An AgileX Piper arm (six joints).
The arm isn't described. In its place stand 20 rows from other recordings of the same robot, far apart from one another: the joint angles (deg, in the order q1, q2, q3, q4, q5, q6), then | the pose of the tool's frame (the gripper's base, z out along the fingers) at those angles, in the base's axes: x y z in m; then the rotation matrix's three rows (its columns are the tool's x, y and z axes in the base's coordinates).
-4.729, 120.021, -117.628, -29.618, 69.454, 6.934 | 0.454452, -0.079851, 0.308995; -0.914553, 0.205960, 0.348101; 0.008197, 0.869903, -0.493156; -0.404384, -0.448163, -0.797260
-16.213, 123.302, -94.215, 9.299, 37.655, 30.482 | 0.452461, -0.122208, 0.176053; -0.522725, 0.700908, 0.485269; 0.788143, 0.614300, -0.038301; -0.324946, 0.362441, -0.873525
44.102, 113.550, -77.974, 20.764, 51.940, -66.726 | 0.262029, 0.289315, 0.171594; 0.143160, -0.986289, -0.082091; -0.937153, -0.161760, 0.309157; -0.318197, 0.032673, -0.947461
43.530, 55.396, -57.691, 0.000, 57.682, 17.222 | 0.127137, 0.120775, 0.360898; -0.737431, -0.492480, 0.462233; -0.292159, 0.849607, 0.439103; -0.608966, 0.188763, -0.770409
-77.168, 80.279, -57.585, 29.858, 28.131, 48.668 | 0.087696, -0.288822, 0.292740; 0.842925, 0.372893, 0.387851; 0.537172, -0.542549, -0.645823; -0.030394, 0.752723, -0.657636
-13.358, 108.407, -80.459, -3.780, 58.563, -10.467 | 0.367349, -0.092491, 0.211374; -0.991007, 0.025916, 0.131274; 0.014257, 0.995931, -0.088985; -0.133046, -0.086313, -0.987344
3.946, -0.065, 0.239, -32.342, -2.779, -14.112 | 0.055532, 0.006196, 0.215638; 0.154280, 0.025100, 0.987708; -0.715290, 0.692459, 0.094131; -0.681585, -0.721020, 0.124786
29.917, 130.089, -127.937, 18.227, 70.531, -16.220 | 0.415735, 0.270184, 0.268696; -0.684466, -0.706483, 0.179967; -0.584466, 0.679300, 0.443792; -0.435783, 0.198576, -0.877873
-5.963, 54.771, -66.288, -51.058, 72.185, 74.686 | 0.137186, -0.082080, 0.424013; 0.043110, 0.922335, 0.383979; 0.541822, 0.301323, -0.784623; -0.839387, 0.241874, -0.486751
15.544, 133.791, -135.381, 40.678, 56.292, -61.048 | 0.494149, 0.188664, 0.299495; -0.168954, -0.874032, 0.455546; -0.554042, 0.466477, 0.689519; -0.815164, -0.135895, -0.563064
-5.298, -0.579, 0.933, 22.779, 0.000, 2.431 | 0.055832, -0.005177, 0.208333; 0.112244, 0.049214, 0.992461; 0.417356, 0.904071, -0.092033; -0.901784, 0.424540, 0.080937
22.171, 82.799, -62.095, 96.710, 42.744, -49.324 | 0.269986, 0.176258, 0.350148; -0.782026, -0.460288, 0.420202; 0.290354, 0.327514, 0.899127; -0.551480, 0.825148, -0.122478
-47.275, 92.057, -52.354, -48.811, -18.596, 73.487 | 0.252945, -0.241687, 0.245738; 0.018195, 0.617877, 0.786065; 0.612084, 0.614772, -0.497402; -0.790583, 0.490188, -0.367007
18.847, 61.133, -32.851, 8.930, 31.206, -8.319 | 0.177049, 0.068168, 0.236471; -0.763110, -0.375413, 0.526050; -0.272697, 0.925014, 0.264546; -0.585918, 0.058425, -0.808262
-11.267, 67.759, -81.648, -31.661, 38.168, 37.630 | 0.231741, -0.076265, 0.478838; -0.146493, 0.533310, 0.833139; 0.225840, 0.838013, -0.496720; -0.963087, 0.115391, -0.243206
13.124, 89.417, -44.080, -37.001, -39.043, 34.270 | 0.308289, 0.107300, 0.249360; -0.164785, -0.566258, 0.807587; 0.026705, 0.815919, 0.577549; -0.985968, 0.116739, -0.119329
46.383, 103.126, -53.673, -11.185, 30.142, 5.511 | 0.227780, 0.226201, 0.142216; -0.610413, -0.748773, 0.258332; -0.746091, 0.653047, 0.129914; -0.265979, -0.113438, -0.957281
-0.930, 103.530, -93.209, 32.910, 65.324, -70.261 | 0.387386, 0.038645, 0.314504; -0.375546, -0.857003, 0.352861; -0.707585, 0.511016, 0.488044; -0.598572, -0.066396, -0.798312
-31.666, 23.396, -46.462, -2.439, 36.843, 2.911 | 0.047286, -0.031894, 0.394092; -0.120401, 0.548352, 0.827534; 0.093914, 0.836152, -0.540398; -0.988273, 0.012653, -0.152172
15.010, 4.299, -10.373, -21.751, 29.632, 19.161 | 0.051454, -0.003465, 0.226576; -0.278866, -0.084999, 0.956561; -0.074163, 0.995007, 0.066795; -0.957462, -0.052314, -0.283777
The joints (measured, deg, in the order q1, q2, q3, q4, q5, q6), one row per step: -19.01, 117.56, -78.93, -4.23, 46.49, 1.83; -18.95, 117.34, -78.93, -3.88, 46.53, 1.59; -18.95, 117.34, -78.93, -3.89, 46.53, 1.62; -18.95, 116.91, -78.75, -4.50, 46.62, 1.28; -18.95, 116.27, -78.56, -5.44, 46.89, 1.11; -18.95, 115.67, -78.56, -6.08, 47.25, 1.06; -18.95, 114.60, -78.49, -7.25, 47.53, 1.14; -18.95, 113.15, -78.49, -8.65, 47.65, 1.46; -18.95, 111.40, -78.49, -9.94, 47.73, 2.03; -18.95, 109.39, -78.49, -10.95, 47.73, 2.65; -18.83, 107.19, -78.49, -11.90, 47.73, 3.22; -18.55, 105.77, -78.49, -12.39, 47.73, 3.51; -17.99, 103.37, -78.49, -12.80, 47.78, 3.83; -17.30, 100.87, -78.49, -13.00, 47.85, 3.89; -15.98, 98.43, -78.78, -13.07, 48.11, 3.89; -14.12, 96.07, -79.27, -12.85, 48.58, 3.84; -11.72, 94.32, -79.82, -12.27, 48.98, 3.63
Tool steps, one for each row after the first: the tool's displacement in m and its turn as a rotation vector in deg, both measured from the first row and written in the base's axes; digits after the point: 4 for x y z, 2 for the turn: 0.0001, 0.0008, 0.0015, 0.18, -0.24, 0.10; 0.0001, 0.0008, 0.0015, 0.18, -0.24, 0.08; -0.0010, 0.0005, 0.0038, -0.41, -0.19, 0.74; -0.0027, -0.0001, 0.0075, -1.25, -0.07, 1.40; -0.0037, -0.0006, 0.0116, -1.87, -0.11, 1.76; -0.0054, -0.0015, 0.0188, -3.05, -0.47, 2.27; -0.0071, -0.0027, 0.0290, -4.60, -1.36, 2.63; -0.0093, -0.0035, 0.0412, -6.14, -2.65, 2.66; -0.0119, -0.0038, 0.0552, -7.55, -4.35, 2.46; -0.0150, -0.0031, 0.0704, -8.99, -6.26, 2.37; -0.0167, -0.0011, 0.0801, -9.81, -7.53, 2.52; -0.0200, 0.0034, 0.0962, -10.84, -9.74, 2.80; -0.0239, 0.0092, 0.1127, -11.74, -12.05, 3.34; -0.0267, 0.0189, 0.1299, -12.47, -14.50, 4.46; -0.0292, 0.0320, 0.1471, -12.81, -17.01, 6.00; -0.0300, 0.0483, 0.1605, -12.55, -19.20, 8.15
